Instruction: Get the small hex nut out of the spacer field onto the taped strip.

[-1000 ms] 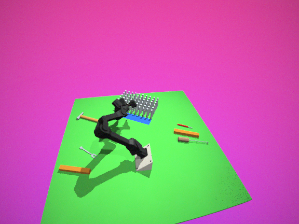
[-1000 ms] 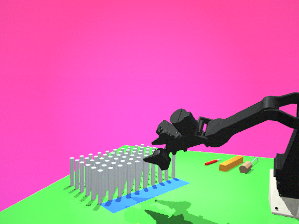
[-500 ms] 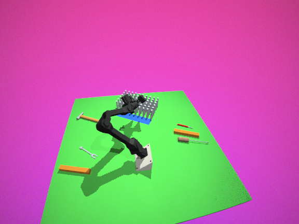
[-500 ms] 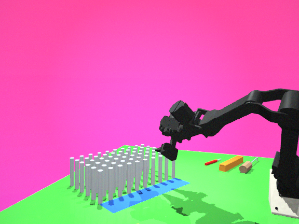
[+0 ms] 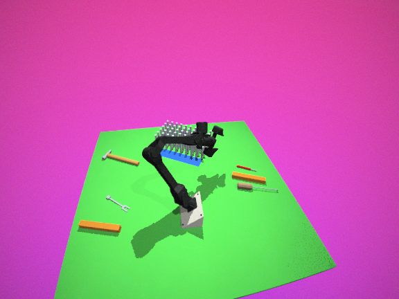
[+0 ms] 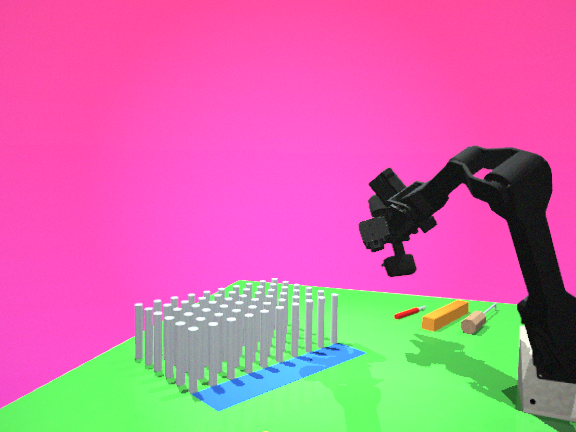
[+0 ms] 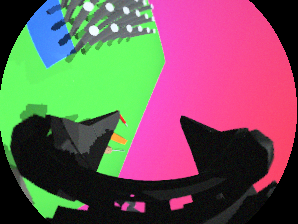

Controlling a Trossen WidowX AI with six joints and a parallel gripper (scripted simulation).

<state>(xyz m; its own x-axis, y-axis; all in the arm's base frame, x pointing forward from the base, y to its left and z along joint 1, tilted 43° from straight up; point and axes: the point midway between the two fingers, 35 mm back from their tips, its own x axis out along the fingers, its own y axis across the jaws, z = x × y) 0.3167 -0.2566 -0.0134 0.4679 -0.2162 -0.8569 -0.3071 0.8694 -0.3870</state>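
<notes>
My gripper tip is now 25 cm past the hook tool, 23 cm to the left of it and 19 cm above it. Also, from my gripper tip: blue taped strip (28 cm to the left, 21 cm below, 12 cm ahead); hex nut (29 cm ahead, 24 cm to the left, 20 cm below); red screwdriver (22 cm to the right, 20 cm below, 7 cm behind).
</notes>
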